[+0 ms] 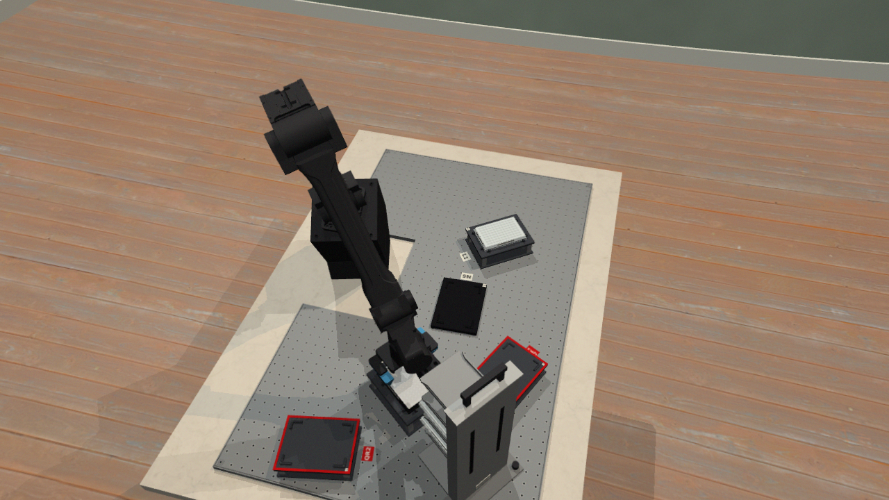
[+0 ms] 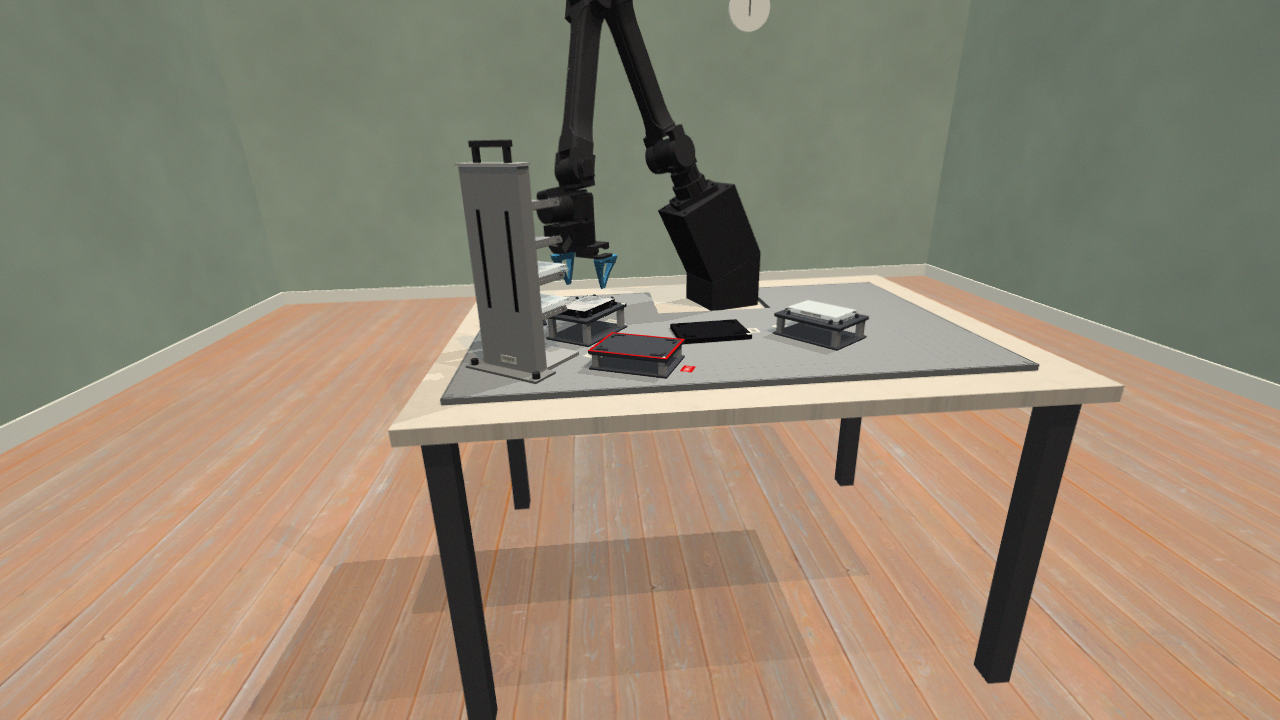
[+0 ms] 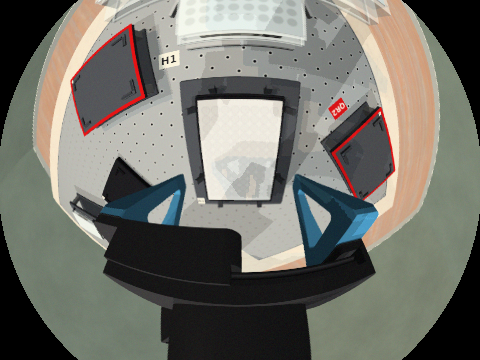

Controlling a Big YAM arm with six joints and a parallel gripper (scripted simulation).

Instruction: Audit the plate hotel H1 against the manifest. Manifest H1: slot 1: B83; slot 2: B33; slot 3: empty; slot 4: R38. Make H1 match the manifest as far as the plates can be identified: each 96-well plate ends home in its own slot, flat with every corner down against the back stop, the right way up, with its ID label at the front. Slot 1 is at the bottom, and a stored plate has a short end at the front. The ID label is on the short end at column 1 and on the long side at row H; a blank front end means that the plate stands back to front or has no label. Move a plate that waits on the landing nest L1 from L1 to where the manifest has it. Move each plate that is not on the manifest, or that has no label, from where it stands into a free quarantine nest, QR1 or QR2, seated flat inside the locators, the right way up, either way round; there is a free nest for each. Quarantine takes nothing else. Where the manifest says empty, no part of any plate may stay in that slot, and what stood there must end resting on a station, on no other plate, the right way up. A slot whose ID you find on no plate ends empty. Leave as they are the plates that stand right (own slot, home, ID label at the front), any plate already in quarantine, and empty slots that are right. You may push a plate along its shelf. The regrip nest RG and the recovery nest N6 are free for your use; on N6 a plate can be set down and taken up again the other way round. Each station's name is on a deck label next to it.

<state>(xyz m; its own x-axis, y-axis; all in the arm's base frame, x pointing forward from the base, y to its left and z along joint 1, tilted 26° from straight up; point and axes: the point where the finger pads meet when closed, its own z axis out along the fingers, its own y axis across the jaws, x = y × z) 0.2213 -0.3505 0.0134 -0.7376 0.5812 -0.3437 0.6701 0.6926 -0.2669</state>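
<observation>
Right now the regrip nest RG is 7 cm below my hand. From my hand the other things lie so: red-edged quarantine nest QR1: 23 cm ahead, 7 cm to the left, 9 cm below; H1 deck label: 16 cm ahead, 1 cm to the right, 12 cm below; red-edged quarantine nest QR2: 17 cm behind, 16 cm to the right, 9 cm below.
</observation>
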